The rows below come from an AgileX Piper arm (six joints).
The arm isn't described. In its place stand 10 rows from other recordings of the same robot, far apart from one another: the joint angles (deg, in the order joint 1, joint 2, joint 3, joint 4, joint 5, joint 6), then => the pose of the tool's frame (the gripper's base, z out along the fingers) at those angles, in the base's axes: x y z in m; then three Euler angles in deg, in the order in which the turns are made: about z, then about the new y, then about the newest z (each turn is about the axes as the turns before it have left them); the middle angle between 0 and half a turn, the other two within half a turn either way.
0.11 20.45 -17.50 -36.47 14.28 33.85 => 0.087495 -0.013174 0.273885 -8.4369 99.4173 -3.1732
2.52 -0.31 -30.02 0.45 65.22 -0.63 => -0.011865 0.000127 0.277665 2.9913 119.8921 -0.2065
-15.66 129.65 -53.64 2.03 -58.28 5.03 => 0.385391 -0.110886 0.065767 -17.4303 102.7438 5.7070
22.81 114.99 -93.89 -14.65 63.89 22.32 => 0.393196 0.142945 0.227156 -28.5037 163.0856 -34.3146
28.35 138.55 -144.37 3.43 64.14 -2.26 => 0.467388 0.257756 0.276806 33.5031 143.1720 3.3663
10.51 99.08 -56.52 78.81 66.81 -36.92 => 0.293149 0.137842 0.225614 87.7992 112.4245 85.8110
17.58 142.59 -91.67 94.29 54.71 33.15 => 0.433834 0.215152 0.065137 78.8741 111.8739 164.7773
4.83 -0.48 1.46 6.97 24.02 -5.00 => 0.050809 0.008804 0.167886 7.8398 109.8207 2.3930
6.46 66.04 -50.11 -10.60 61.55 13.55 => 0.199017 0.007722 0.285334 -21.5679 159.8675 -18.1009
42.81 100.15 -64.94 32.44 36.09 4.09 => 0.241853 0.263232 0.210892 77.9969 146.7467 61.8008
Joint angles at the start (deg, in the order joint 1, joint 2, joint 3, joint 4, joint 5, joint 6):
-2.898, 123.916, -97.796, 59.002, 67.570, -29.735
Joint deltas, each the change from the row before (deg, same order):
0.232, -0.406, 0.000, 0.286, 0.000, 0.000
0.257, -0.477, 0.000, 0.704, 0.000, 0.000
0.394, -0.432, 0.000, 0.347, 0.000, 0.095
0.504, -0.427, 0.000, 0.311, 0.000, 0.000
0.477, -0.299, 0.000, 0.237, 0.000, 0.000
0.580, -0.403, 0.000, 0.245, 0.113, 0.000
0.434, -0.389, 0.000, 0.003, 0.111, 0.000
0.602, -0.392, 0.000, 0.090, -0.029, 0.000
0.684, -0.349, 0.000, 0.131, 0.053, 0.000
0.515, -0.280, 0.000, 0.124, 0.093, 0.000
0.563, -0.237, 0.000, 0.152, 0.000, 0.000
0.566, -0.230, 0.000, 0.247, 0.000, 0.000
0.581, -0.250, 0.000, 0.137, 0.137, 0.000
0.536, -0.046, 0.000, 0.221, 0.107, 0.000
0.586, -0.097, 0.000, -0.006, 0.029, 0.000
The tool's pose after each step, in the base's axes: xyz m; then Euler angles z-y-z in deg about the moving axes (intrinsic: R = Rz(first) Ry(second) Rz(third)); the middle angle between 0 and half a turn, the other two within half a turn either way. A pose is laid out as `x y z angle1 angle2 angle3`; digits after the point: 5 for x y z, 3 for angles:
0.45058 0.05142 0.21654 73.896 125.207 70.468
0.44988 0.05398 0.22110 73.693 124.454 70.093
0.44890 0.05735 0.22488 73.737 124.033 69.777
0.44775 0.06153 0.22858 73.908 123.642 69.367
0.44677 0.06544 0.23119 74.153 123.350 69.088
0.44524 0.07020 0.23465 74.572 123.006 68.767
0.44377 0.07363 0.23769 74.893 122.886 68.392
0.44225 0.07833 0.24082 75.204 122.705 67.950
0.44053 0.08371 0.24369 75.716 122.484 67.624
0.43907 0.08778 0.24602 76.153 122.284 67.401
0.43773 0.09217 0.24803 76.552 122.080 67.177
0.43637 0.09665 0.25011 76.948 121.789 66.993
0.43465 0.10119 0.25222 77.524 121.579 66.837
0.43349 0.10544 0.25287 78.130 121.350 66.918
0.43212 0.10986 0.25361 78.694 121.326 66.825

